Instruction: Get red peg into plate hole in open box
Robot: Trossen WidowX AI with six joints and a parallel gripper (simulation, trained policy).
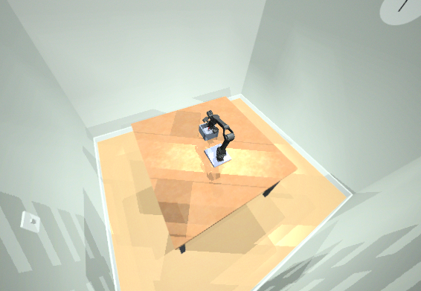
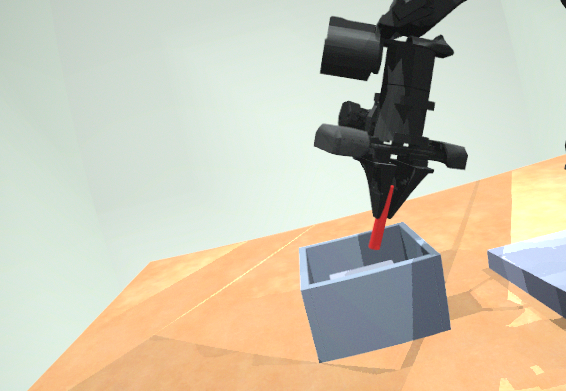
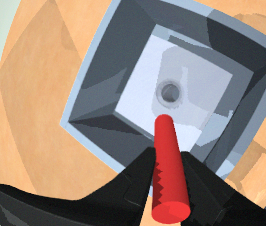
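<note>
The pale plate lies 40 mm ahead of my gripper tip, 20 mm to the right of it and 90 mm below it. The rest, counted from my gripper tip: grey-blue box (40 mm ahead, 20 mm to the right, 110 mm below); then red peg (right at my gripper tip).
</note>
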